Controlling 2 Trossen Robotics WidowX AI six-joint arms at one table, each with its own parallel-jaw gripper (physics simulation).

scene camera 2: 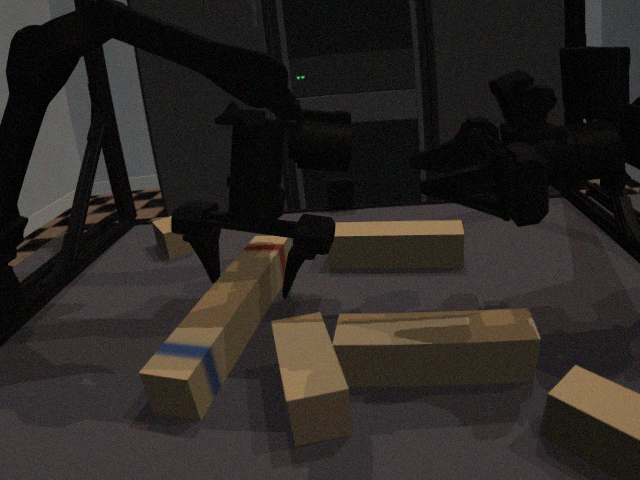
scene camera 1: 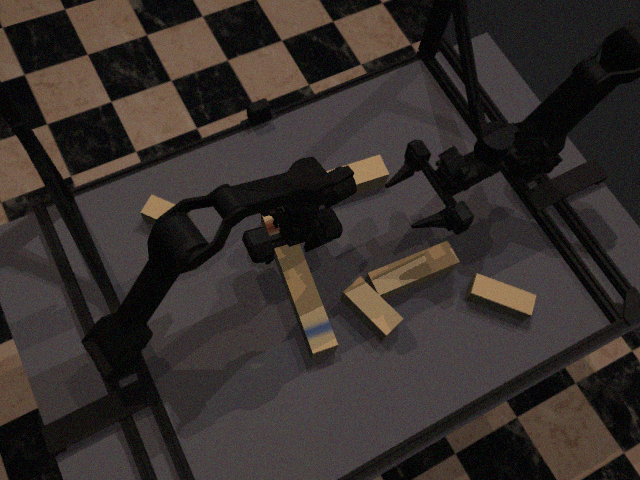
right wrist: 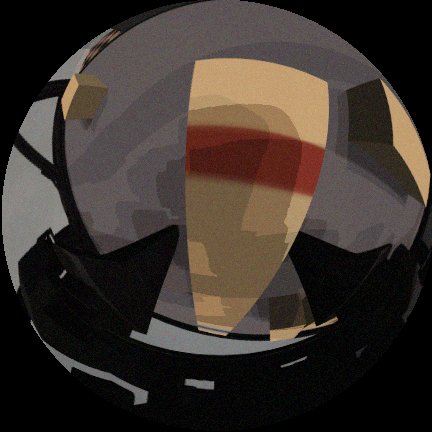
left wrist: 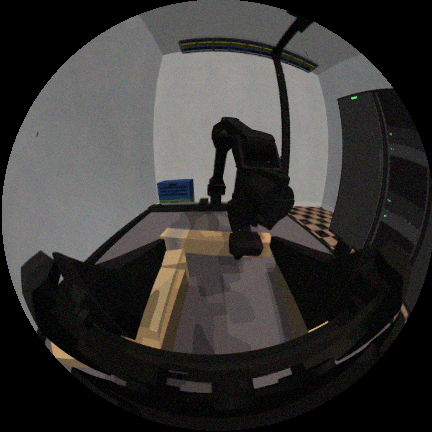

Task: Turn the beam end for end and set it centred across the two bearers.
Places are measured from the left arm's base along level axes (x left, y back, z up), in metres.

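Pixels of known places: left gripper, fingertip midpoint: (scene camera 2: pixel 414 173) (scene camera 1: pixel 398 206) (left wrist: pixel 218 243); right gripper, fingertip midpoint: (scene camera 1: pixel 286 256) (right wrist: pixel 232 231); left arm's base, link origin: (scene camera 1: pixel 524 169); right arm's base, link origin: (scene camera 2: pixel 4 309) (scene camera 1: pixel 119 361) (right wrist: pixel 76 232) (left wrist: pixel 215 205).
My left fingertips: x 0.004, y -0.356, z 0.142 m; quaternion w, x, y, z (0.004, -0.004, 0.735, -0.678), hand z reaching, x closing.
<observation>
For each thing: its top centre in the pictures, then the offset to it from my left fingertips.
- beam, top centre: (right wrist: pixel 220 305) (scene camera 2: pixel 229 290) (scene camera 1: pixel 297 275) (left wrist: pixel 214 235) dy -0.203, dx +0.003, dz -0.114 m
- back bearer, top centre: (scene camera 2: pixel 395 228) (left wrist: pixel 305 287) (scene camera 1: pixel 345 176) dy -0.015, dx -0.146, dz -0.114 m
- front bearer, top centre: (scene camera 2: pixel 436 326) (left wrist: pixel 154 310) (scene camera 1: pixel 414 267) dy +0.009, dx +0.089, dz -0.114 m
- short block, top centre: (scene camera 2: pixel 305 351) (scene camera 1: pixel 373 305) (right wrist: pixel 284 334) (left wrist: pixel 158 258) dy -0.104, dx +0.121, dz -0.111 m
- small block, top centre: (scene camera 2: pixel 169 223) (scene camera 1: pixel 164 211) dy -0.376, dx -0.235, dz -0.117 m
The beam (scene camera 1: pixel 301 289) (scene camera 2: pixel 235 289) (left wrist: pixel 200 243) (right wrist: pixel 225 220), pale wood with a red band near its far end and a blue band near its near end, lies on the table left of the two blocks that look like bearers. The back bearer (scene camera 1: pixel 368 173) (scene camera 2: pixel 398 251) is partly hidden by the right arm in scene camera 1; the front bearer (scene camera 1: pixel 413 271) (scene camera 2: pixel 436 361) (left wrist: pixel 159 305) lies parallel to it. My right gripper (scene camera 2: pixel 250 288) (right wrist: pixel 232 231) is open, its fingers either side of the beam near the red band. My left gripper (scene camera 1: pixel 400 205) (scene camera 2: pixel 418 174) (left wrist: pixel 218 243) is open and empty, above the table.
A short block (scene camera 1: pixel 373 308) (scene camera 2: pixel 312 372) lies between the beam and the front bearer, close to that bearer's end. Another block (scene camera 1: pixel 502 295) (scene camera 2: pixel 599 408) lies at the right. A small block (scene camera 1: pixel 155 207) (scene camera 2: pixel 173 240) (right wrist: pixel 86 97) is at the back left, partly hidden by the right arm.
</observation>
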